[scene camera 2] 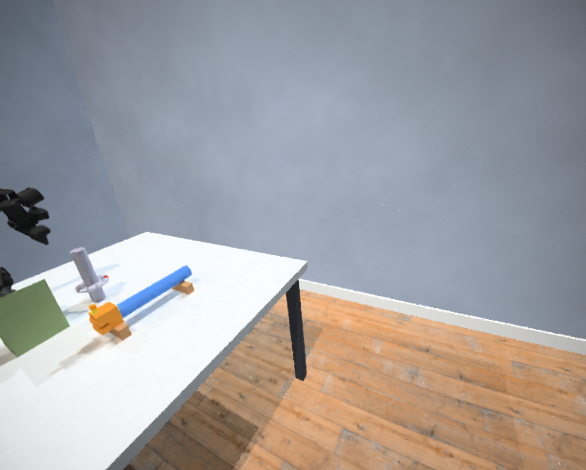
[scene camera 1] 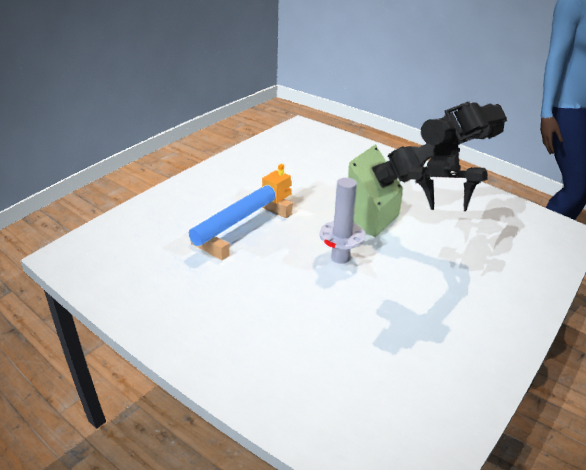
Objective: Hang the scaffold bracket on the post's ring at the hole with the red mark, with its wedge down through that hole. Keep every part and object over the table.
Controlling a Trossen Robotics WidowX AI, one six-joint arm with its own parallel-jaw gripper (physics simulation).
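The scaffold bracket, a blue tube (scene camera 1: pixel 232 215) (scene camera 2: pixel 154 291) with an orange head (scene camera 1: pixel 274 186) (scene camera 2: pixel 108 317), lies across two wooden blocks. Its wedge (scene camera 1: pixel 281 169) (scene camera 2: pixel 93 309) stands up from the head, orange with a yellow part. The grey post (scene camera 1: pixel 345 205) (scene camera 2: pixel 84 266) stands upright, with its ring (scene camera 1: pixel 323 235) low around it. The red mark (scene camera 1: pixel 330 243) (scene camera 2: pixel 106 277) is on the ring's rim, on the near side in scene camera 1. My gripper (scene camera 1: pixel 449 209) is open and empty, pointing down in the air right of the post and green block; scene camera 2 shows it partly, at the left edge.
A green slanted block (scene camera 1: pixel 366 200) (scene camera 2: pixel 32 320) carries the arm's base close behind the post. The wooden blocks (scene camera 1: pixel 284 208) (scene camera 1: pixel 216 247) (scene camera 2: pixel 121 331) (scene camera 2: pixel 183 287) stand on the white table (scene camera 1: pixel 250 350) (scene camera 2: pixel 165 380). A person (scene camera 1: pixel 570 75) stands beyond the table's edge at right.
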